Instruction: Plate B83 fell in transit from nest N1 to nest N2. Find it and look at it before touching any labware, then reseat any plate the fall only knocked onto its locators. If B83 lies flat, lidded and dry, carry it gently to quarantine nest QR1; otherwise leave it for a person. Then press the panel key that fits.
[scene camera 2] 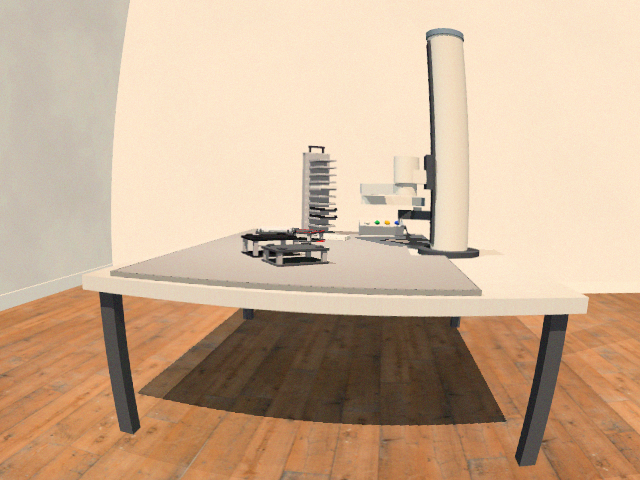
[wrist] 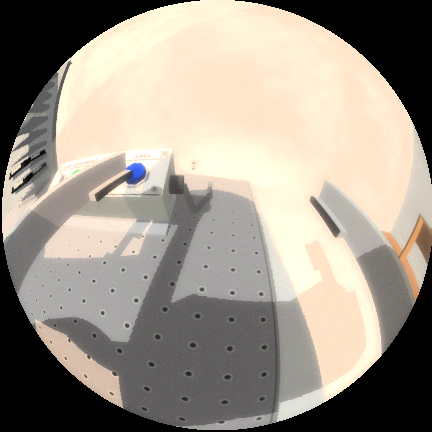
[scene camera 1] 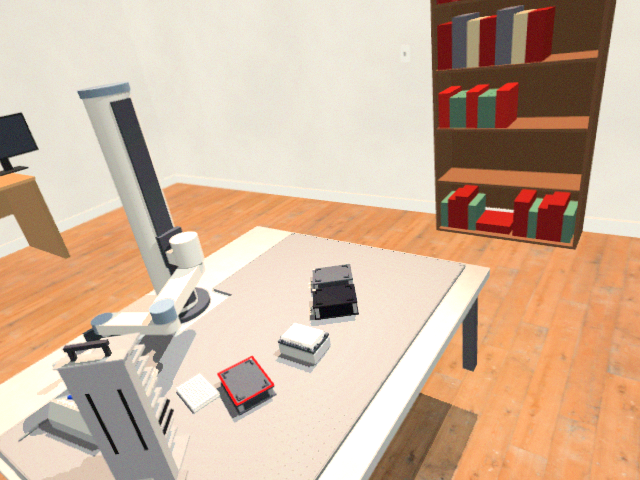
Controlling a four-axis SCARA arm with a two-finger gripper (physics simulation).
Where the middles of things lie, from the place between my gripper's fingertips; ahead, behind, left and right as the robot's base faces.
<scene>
I see the white shaker station [scene camera 1: 313, 356] 57 cm ahead of my hand, 51 cm to the left of it and 5 cm below it.
</scene>
